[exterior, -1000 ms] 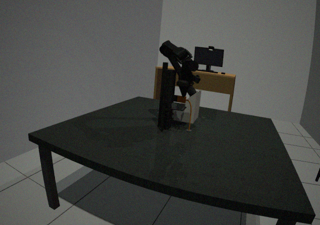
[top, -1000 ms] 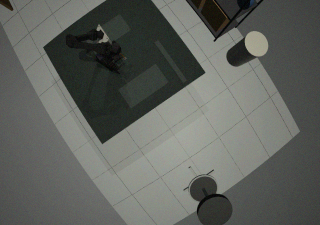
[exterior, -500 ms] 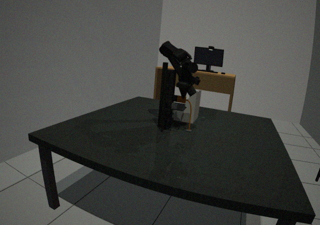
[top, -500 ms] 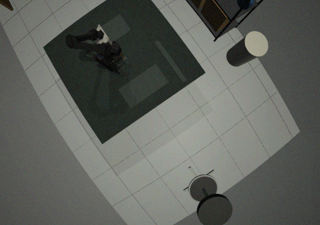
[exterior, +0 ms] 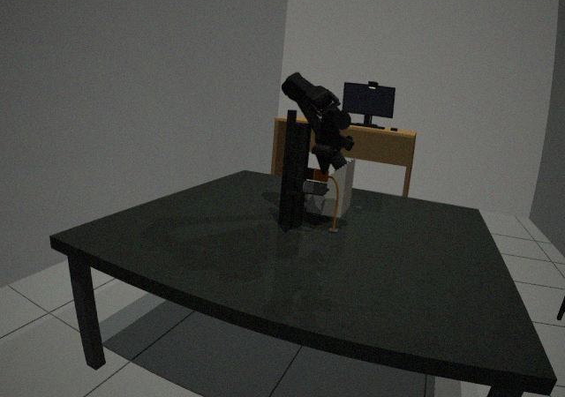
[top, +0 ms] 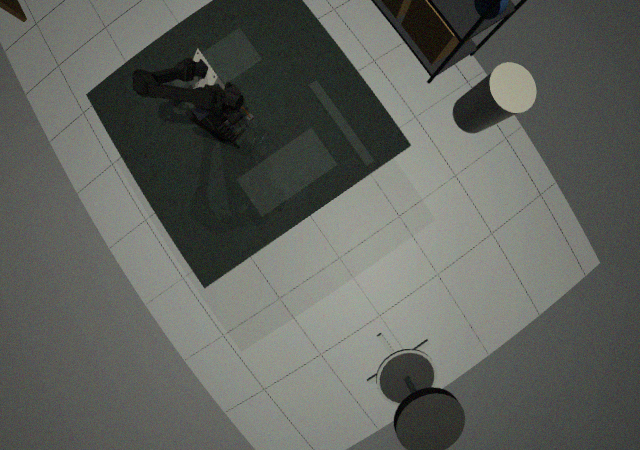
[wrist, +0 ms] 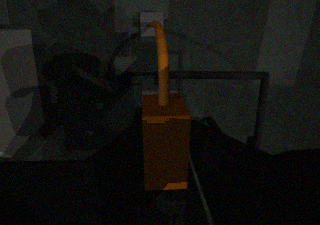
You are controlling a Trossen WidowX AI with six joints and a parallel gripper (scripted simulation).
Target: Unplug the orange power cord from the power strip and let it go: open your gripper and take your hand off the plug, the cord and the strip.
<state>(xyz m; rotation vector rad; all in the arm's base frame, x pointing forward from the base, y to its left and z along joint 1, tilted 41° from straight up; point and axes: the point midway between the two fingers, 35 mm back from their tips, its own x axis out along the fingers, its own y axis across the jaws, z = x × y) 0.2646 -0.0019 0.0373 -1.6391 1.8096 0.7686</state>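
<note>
My gripper tip is 3 cm to the left of the orange plug.
</note>
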